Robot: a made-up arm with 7 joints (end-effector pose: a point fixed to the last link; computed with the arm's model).
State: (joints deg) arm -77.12 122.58 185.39 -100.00 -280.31 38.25 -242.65
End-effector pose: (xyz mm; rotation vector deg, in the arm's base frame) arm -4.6 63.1 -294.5 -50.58 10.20 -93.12
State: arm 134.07 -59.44 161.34 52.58 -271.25 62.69 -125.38
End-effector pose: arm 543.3 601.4 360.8 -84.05 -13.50 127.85
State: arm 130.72 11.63 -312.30 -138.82 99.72 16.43 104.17
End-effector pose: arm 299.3 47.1 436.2 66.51 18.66 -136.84
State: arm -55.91 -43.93 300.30 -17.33 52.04 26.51 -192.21
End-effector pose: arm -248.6 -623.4 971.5 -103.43 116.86 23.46
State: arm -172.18 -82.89 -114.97 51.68 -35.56 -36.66 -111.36
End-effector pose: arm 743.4 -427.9 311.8 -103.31 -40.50 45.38
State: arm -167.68 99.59 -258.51 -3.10 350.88 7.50 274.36
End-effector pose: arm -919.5 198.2 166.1 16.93 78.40 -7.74
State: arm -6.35 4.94 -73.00 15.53 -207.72 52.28 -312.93
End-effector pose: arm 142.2 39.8 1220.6 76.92 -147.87 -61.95
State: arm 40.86 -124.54 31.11 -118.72 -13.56 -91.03 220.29
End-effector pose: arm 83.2 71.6 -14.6 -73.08 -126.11 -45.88
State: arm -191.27 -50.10 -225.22 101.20 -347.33 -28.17 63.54
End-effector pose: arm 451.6 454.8 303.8 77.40 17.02 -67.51
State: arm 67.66 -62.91 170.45 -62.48 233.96 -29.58 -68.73
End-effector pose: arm -64.9 450.6 994.5 131.57 -57.45 -8.72
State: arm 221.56 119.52 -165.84 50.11 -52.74 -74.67 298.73
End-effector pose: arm -695.1 418.8 159.4 23.43 52.69 83.30
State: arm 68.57 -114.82 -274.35 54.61 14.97 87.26 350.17
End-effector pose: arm -574.7 360.2 48.0 -98.60 -3.56 -28.29
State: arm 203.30 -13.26 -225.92 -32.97 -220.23 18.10 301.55
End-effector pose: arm -64.3 -211.8 1186.5 -118.86 68.86 -8.94
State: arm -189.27 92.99 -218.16 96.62 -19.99 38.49 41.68
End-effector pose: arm -400.7 247.4 662.1 115.82 -29.97 -28.54
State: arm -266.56 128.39 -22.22 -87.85 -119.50 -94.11 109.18
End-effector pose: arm -293.9 -588.1 247.4 -19.60 48.07 -30.28
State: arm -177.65 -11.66 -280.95 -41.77 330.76 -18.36 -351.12
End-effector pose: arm 244.5 -335.6 1080.7 -63.93 -103.11 -40.87
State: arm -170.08 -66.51 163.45 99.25 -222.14 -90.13 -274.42
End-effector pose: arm 450.8 96.7 115.0 90.50 20.67 46.47
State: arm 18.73 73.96 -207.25 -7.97 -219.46 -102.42 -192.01
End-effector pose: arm 741.1 -320.9 544.3 5.91 126.67 75.70
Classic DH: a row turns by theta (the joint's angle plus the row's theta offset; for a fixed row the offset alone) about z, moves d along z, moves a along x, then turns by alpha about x. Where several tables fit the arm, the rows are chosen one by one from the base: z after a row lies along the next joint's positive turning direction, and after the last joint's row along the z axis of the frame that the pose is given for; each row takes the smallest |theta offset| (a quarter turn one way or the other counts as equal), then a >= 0, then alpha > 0; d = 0 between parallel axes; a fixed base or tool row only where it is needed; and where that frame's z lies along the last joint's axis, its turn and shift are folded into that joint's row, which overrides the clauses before.
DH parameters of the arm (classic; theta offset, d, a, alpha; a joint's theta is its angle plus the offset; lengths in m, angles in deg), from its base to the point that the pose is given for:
base (fixed): 0 0 0 180
joint 1: 0 -0.314 0 90
joint 2: 0 -0.014 0 -90
joint 3: 0 -0.451 0 90
joint 4: 0 -0.016 0 -90
joint 5: 0 -0.401 0 90
joint 6: 0 0 0 -90
joint 7: 0 -0.101 0 0

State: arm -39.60 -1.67 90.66 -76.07 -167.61 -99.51 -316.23
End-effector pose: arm -254.2 225.8 950.7 -115.10 -105.51 -21.63
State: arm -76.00 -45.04 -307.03 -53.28 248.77 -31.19 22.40
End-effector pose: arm -420.0 -651.8 651.1 -58.94 -102.46 -123.46
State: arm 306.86 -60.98 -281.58 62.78 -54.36 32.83 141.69
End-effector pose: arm 52.7 -673.0 729.7 134.49 -76.09 -78.52
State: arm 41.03 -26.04 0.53 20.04 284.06 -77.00 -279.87
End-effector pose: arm -284.5 79.8 1137.7 -99.81 37.39 -51.76
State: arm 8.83 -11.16 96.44 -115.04 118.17 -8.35 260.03
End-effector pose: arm 67.4 435.1 563.9 21.06 -77.39 81.51
